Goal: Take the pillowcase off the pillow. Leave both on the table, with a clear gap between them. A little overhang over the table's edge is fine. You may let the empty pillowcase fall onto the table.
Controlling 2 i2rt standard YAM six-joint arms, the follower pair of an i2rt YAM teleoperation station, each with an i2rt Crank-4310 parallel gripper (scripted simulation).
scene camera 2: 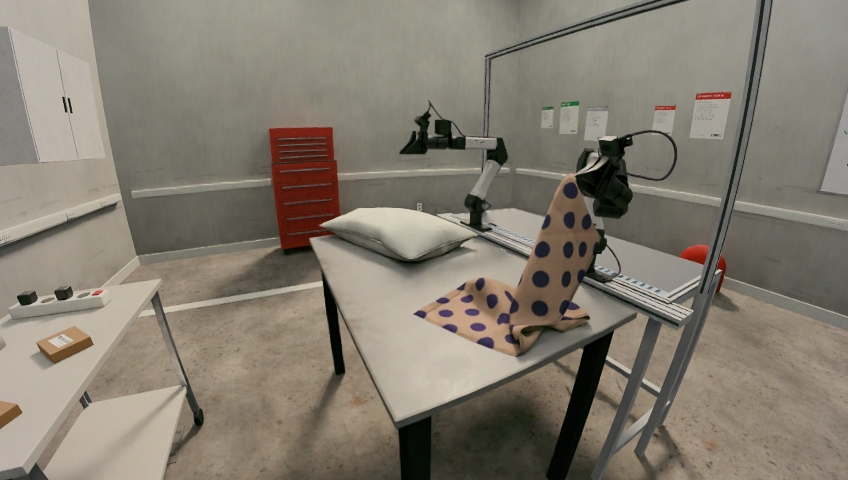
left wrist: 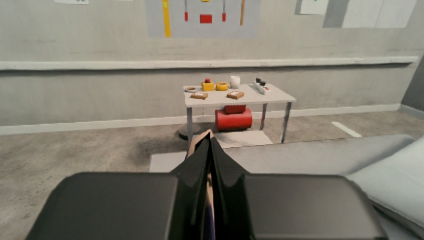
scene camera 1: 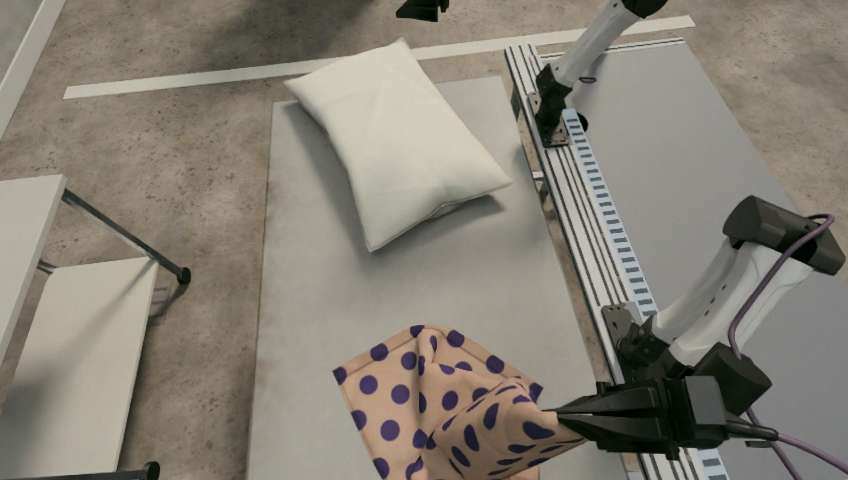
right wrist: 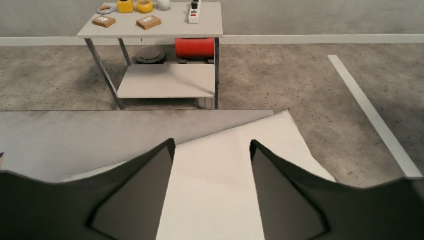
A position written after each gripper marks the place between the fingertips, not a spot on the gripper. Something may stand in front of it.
In view: the left gripper (scene camera 1: pixel 543 413), the right gripper (right wrist: pixel 212 141), a white pillow (scene camera 1: pixel 409 158) and a pillowcase (scene camera 1: pixel 429 395).
The white pillow shows as well in scene camera 2 (scene camera 2: pixel 403 234) and in the right wrist view (right wrist: pixel 211 183). The pillowcase shows as well in scene camera 2 (scene camera 2: pixel 491 313). The left gripper shows as well in scene camera 2 (scene camera 2: pixel 567 179) and in the left wrist view (left wrist: pixel 210 140).
